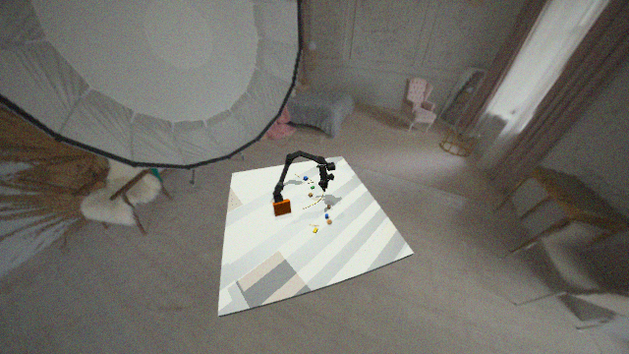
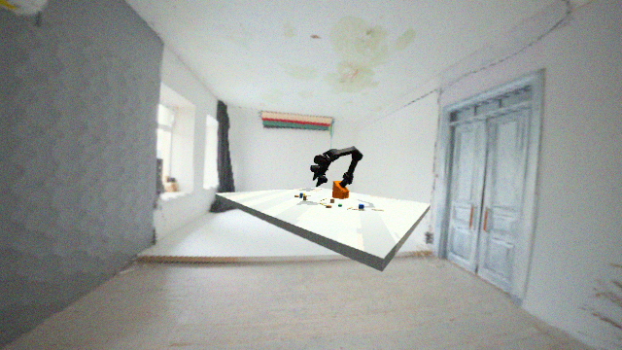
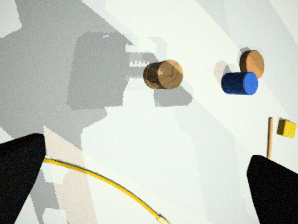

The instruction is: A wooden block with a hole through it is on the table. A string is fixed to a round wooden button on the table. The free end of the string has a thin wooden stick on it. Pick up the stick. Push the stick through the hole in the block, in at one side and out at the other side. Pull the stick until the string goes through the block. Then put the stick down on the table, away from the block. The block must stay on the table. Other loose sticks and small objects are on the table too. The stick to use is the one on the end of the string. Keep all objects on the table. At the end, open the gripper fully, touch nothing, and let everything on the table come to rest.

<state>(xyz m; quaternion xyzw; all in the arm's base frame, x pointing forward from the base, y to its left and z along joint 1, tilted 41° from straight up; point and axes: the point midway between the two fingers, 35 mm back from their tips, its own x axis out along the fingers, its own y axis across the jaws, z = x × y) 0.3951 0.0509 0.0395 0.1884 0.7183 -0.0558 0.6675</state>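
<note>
The wooden block is 120 mm below my gripper tip, 120 mm behind it and 80 mm to the left of it. From my gripper tip the other things lie so: green block 190 mm to the left, 130 mm below, 80 mm behind; then yellow piece 280 mm to the right, 140 mm behind, 130 mm below; then blue cube 320 mm to the left, 130 mm behind, 120 mm below.
</note>
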